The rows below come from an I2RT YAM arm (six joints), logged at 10 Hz.
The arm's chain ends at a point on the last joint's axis. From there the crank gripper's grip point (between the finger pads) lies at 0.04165 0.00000 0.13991 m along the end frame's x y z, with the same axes.
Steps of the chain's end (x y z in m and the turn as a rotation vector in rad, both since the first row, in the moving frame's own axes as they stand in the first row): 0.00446 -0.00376 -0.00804 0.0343 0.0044 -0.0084; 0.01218 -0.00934 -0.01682 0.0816 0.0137 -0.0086; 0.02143 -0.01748 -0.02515 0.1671 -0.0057 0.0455; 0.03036 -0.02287 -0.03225 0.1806 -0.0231 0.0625; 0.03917 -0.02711 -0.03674 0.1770 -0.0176 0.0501
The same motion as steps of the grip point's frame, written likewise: 0.00505 -0.00891 -0.00831 0.0343 0.0044 -0.0084; 0.01404 -0.02109 -0.01788 0.0816 0.0137 -0.0086; 0.02112 -0.03889 -0.02671 0.1671 -0.0057 0.0455; 0.02784 -0.04558 -0.03337 0.1806 -0.0231 0.0625; 0.03728 -0.04978 -0.03803 0.1770 -0.0176 0.0501
